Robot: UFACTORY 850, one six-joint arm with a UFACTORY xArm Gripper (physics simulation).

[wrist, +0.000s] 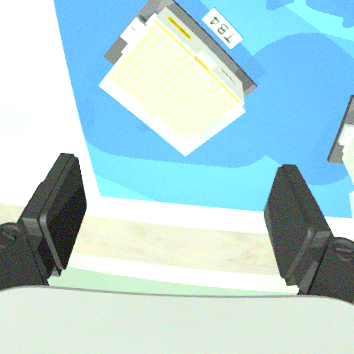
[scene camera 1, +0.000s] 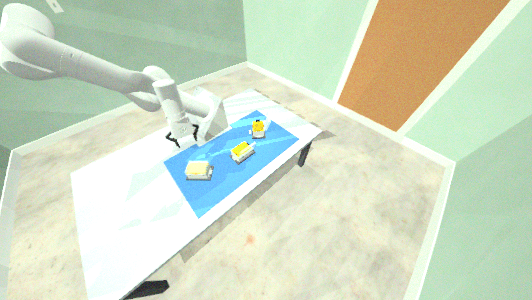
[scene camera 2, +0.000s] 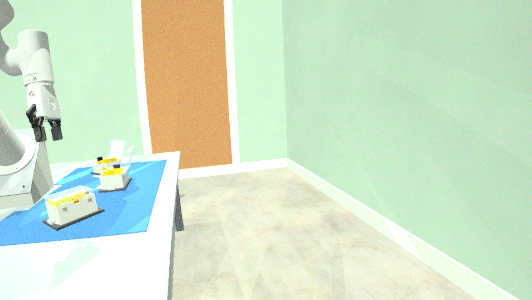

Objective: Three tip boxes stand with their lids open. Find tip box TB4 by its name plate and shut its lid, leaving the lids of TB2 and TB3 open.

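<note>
Tip box TB4 (scene camera 1: pixel 199 170) (scene camera 2: pixel 72 207) (wrist: pixel 175 82) stands on its dark base, its name plate (wrist: pixel 222 28) beside it in the wrist view. Its clear lid lies flat over the yellowish tips, shut. A second tip box (scene camera 1: pixel 243 151) (scene camera 2: pixel 114 179) and a third (scene camera 1: pixel 258 129) (scene camera 2: pixel 103 166) show bare yellow tips and raised clear lids; their names cannot be read. My gripper (scene camera 1: pixel 187 143) (scene camera 2: pixel 48 139) (wrist: pixel 176 184) is wide open and empty, raised above the table on the robot-base side of TB4, apart from all boxes.
The boxes stand on a blue mat (scene camera 1: pixel 200 200) (scene camera 2: pixel 135 215) (wrist: pixel 300 100) on the white table (scene camera 1: pixel 115 200) (scene camera 2: pixel 100 270) (wrist: pixel 25 100). The pale robot base (scene camera 1: pixel 215 117) (scene camera 2: pixel 17 192) stands by the mat's edge. Part of another box (wrist: pixel 348 142) shows at the wrist view's right edge.
</note>
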